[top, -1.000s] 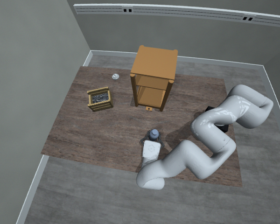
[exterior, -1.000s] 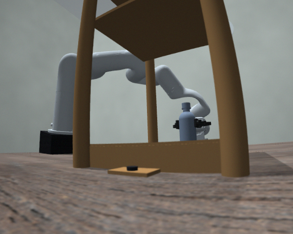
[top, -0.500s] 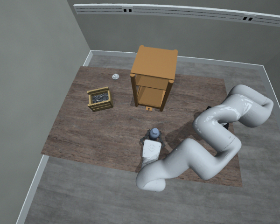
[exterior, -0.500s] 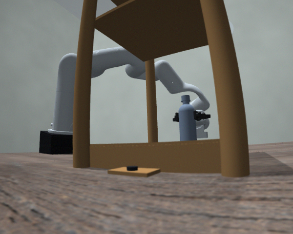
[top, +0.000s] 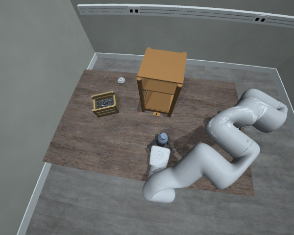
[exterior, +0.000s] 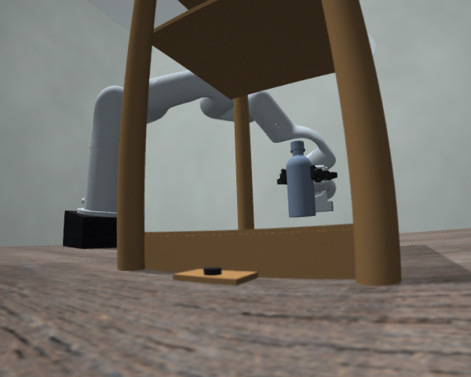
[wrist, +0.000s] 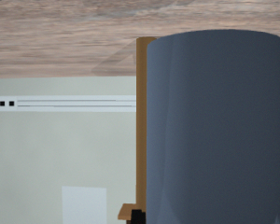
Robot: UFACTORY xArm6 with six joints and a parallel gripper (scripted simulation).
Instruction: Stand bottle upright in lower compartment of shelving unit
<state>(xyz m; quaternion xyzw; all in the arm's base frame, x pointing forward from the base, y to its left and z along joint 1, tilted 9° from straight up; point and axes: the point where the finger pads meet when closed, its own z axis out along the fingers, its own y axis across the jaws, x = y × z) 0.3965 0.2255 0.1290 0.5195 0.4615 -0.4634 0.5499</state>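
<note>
Now: the bottle 10 mm above my hand. Round my hand: shelving unit (80 mm ahead, 330 mm to the right, 30 mm above); white ball (450 mm ahead, 450 mm to the right, 140 mm below).
</note>
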